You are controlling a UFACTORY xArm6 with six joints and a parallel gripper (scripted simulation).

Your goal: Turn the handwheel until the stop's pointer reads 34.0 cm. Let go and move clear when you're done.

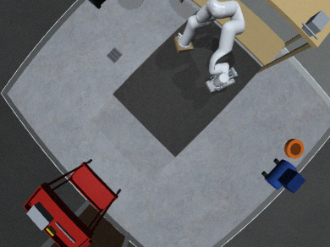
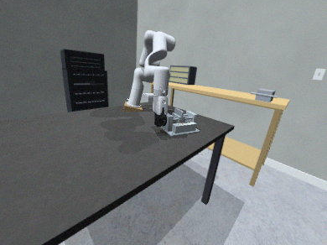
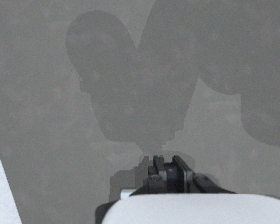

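Right now the handwheel is 30 mm to the left of my hand. From my hand the other things lie so: upright knob 10 mm to the left; sliding stop 40 mm ahead, 140 mm to the left, 20 mm above.
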